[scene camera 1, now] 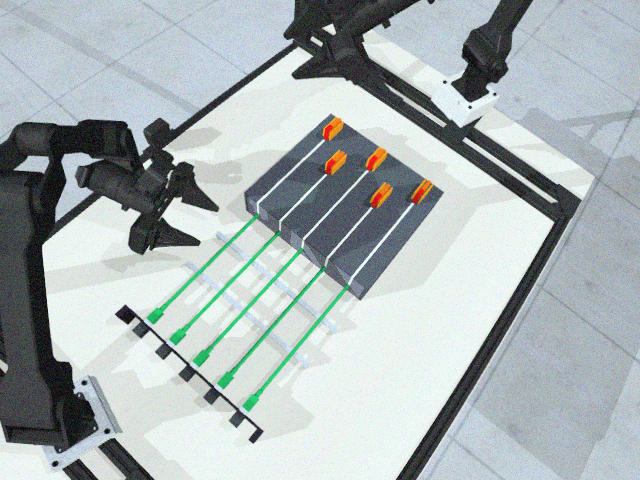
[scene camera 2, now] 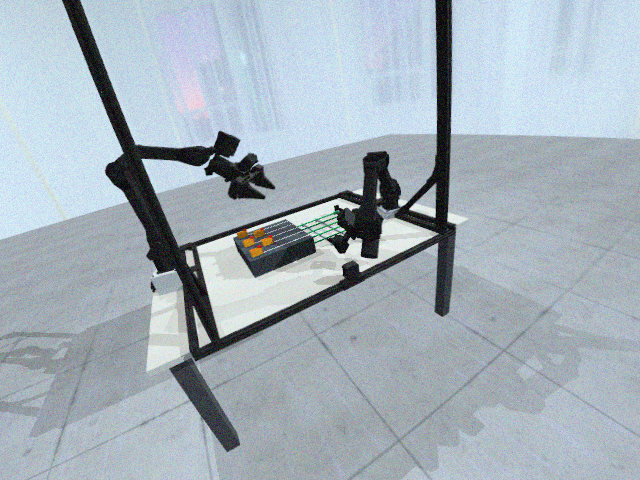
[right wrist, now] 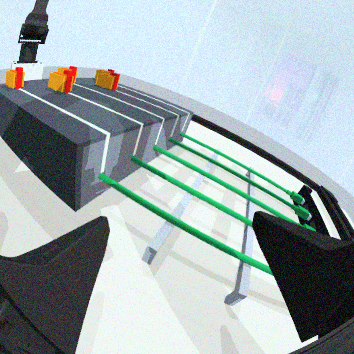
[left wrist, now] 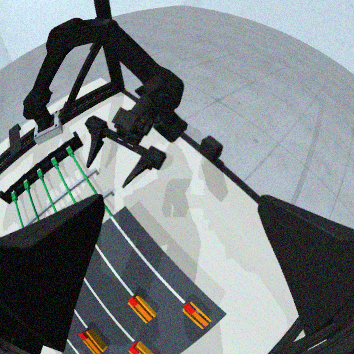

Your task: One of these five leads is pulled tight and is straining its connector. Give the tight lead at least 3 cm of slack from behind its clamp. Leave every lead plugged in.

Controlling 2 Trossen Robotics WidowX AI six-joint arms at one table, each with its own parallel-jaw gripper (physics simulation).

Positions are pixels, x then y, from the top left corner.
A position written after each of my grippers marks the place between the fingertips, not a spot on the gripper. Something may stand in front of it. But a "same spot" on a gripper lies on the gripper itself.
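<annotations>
My left gripper is visible in scene camera 1 (288,56), scene camera 2 and the left wrist view; it is out of frame in the right wrist view. On the left gripper, (left wrist: 52,254) and (scene camera 2: 263,180) are the same spot. My right gripper is visible in scene camera 1 (209,226), scene camera 2 (332,231), the right wrist view and the left wrist view. On the right gripper, (left wrist: 96,142) and (right wrist: 326,248) are the same spot.
</annotations>
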